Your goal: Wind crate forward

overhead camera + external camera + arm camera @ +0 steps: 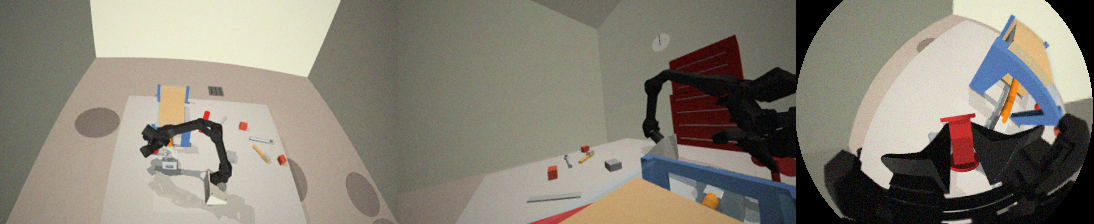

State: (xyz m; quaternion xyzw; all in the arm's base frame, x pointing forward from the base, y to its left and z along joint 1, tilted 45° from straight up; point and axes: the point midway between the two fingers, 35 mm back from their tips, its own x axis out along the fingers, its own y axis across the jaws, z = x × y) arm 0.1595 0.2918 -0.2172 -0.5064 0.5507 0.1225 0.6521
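My gripper tip is 1 cm past the winch handle, 5 cm to the left of it and 3 cm above it. Also, from my gripper tip: red knob: 1 cm behind, 1 cm to the right; then blue frame: 15 cm ahead, 10 cm to the right, 3 cm below; then grey winch: 2 cm behind, 12 cm to the right, 10 cm below.
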